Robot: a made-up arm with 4 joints. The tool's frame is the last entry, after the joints. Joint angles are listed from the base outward. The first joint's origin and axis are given. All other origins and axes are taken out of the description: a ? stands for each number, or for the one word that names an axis. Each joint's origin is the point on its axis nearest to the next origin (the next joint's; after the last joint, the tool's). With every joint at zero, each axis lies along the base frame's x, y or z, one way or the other. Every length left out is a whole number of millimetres.
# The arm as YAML. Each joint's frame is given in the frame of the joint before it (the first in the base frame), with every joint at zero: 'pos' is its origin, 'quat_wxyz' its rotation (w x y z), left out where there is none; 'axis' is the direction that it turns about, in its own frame. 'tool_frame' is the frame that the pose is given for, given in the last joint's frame.
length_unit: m
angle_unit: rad
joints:
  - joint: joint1
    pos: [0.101, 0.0, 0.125]
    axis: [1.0, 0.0, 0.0]
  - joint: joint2
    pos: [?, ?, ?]
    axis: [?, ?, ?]
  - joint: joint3
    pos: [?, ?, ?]
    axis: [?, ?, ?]
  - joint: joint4
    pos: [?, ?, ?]
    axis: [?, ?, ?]
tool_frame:
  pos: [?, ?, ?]
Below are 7 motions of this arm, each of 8 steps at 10 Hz.
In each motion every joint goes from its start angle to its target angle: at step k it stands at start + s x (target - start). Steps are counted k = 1, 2, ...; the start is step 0. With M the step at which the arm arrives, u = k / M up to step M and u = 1 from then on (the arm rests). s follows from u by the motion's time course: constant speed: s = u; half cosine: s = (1 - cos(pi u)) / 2; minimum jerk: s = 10 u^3 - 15 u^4 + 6 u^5.
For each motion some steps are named. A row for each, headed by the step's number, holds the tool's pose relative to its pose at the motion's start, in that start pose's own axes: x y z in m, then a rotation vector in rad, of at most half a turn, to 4 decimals.
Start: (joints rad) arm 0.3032 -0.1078 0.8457 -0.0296
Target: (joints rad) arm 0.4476 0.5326 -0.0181 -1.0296
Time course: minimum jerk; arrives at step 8
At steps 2, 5, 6, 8:
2: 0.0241 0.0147 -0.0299 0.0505 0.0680 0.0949
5: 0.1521 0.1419 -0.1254 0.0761 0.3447 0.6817
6: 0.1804 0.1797 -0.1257 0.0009 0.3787 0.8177
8: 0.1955 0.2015 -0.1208 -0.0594 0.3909 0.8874

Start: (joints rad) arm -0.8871 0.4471 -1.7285 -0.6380
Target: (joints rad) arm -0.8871 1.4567 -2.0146 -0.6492
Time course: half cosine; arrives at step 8
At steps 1, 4, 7, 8:
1: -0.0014 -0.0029 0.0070 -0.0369 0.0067 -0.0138
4: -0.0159 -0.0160 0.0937 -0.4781 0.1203 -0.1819
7: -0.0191 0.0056 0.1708 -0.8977 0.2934 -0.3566
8: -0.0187 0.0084 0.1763 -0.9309 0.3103 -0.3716

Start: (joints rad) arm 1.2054 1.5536 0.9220 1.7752
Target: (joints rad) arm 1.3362 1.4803 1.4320 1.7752
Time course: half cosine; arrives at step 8
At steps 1, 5, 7, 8:
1: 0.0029 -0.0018 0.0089 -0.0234 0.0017 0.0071
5: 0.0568 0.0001 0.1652 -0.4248 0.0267 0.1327
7: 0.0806 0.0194 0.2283 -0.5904 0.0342 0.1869
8: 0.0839 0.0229 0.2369 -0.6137 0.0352 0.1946

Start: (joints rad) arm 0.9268 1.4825 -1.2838 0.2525
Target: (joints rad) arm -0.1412 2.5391 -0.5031 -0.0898
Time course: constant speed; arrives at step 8
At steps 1, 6, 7, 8:
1: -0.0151 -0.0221 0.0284 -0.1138 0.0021 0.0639
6: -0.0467 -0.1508 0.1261 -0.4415 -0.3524 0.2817
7: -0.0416 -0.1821 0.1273 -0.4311 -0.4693 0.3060
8: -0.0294 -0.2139 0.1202 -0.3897 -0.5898 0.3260

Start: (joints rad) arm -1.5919 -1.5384 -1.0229 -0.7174
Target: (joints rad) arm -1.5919 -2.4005 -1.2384 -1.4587
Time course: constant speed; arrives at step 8
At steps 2, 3, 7, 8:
2: 0.0081 0.0181 -0.0220 0.0903 0.2920 0.1730
3: 0.0105 0.0277 -0.0313 0.1255 0.4331 0.2678
7: 0.0153 0.0661 -0.0562 0.1945 0.9518 0.7011
8: 0.0165 0.0754 -0.0600 0.1924 1.0666 0.8223

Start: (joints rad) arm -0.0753 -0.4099 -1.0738 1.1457
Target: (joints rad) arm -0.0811 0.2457 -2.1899 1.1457
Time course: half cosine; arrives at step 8
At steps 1, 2, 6, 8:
1: 0.0103 0.0060 -0.0106 0.0294 -0.0112 0.0378
2: 0.0387 0.0269 -0.0391 0.1121 -0.0380 0.1476
6: 0.1248 0.2597 -0.1726 0.6043 -0.0068 0.9111
8: 0.1093 0.3131 -0.1923 0.6943 0.0483 1.0697

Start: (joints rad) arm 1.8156 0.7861 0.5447 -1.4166
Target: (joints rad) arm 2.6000 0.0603 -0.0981 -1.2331
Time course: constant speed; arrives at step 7
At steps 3, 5, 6, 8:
3: -0.0132 0.0672 -0.0297 -0.0465 0.3118 0.1395
5: 0.0063 0.1200 -0.0405 -0.0838 0.5002 0.3327
6: 0.0223 0.1514 -0.0469 -0.1005 0.5820 0.4571
8: 0.0405 0.1875 -0.0547 -0.1141 0.6530 0.5984

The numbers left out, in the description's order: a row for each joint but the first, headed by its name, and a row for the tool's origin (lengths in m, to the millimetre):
joint2: xyz 0.0 -0.047 -0.124, axis 0.0 -1.0 0.0
joint3: xyz -0.158 0.0 0.001, axis 0.0 0.0 -1.0
joint4: xyz 0.041 -0.333 0.0, axis 0.0 -1.0 0.0
tool: xyz 0.041 0.0 -0.08

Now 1 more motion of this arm.
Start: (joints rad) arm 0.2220 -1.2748 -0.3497 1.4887
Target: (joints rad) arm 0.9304 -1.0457 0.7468 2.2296
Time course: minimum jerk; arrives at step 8
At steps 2, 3, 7, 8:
2: -0.0014 -0.0084 0.0161 -0.0430 -0.1058 -0.0163
3: -0.0100 -0.0200 0.0436 -0.1182 -0.2776 -0.0468
7: -0.1185 -0.0204 0.1532 -0.5126 -0.8699 -0.1848
8: -0.1218 -0.0193 0.1554 -0.5233 -0.8800 -0.1873

